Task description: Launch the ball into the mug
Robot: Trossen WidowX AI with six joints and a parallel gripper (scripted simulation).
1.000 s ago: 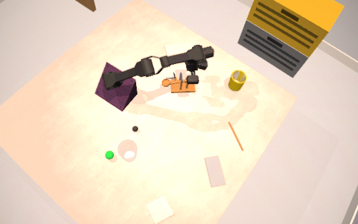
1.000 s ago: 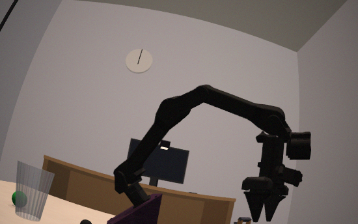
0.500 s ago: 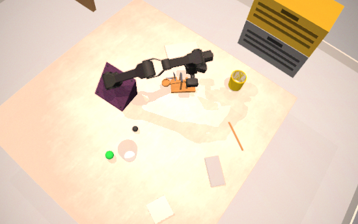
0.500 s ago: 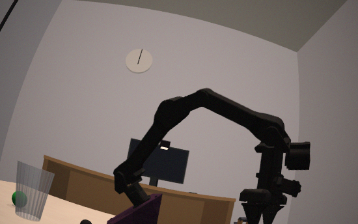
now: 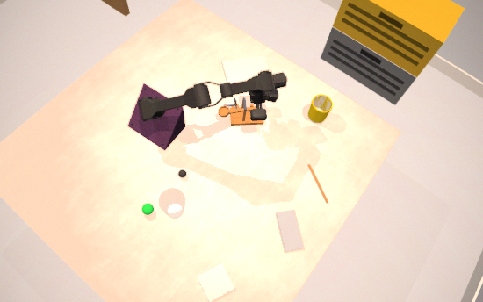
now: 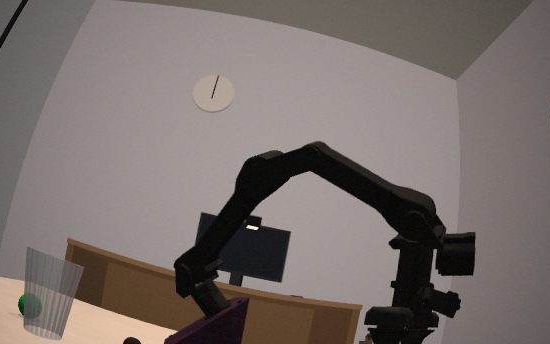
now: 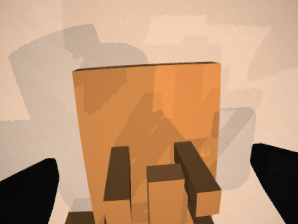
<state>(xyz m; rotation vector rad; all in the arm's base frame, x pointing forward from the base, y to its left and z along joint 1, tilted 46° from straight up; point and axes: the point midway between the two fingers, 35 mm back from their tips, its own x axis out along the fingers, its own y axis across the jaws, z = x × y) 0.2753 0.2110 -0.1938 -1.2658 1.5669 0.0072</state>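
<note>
Now: gripper tip 40 cm to the left of the black ball, 3 cm past it and 3 cm above it. Round my gripper tip: yellow mug: 20 cm to the left, 20 cm ahead, 2 cm below; then pale sheet: 18 cm behind, 17 cm to the left, 5 cm below; then orange catapult: 6 cm behind, 4 cm to the right.
</note>
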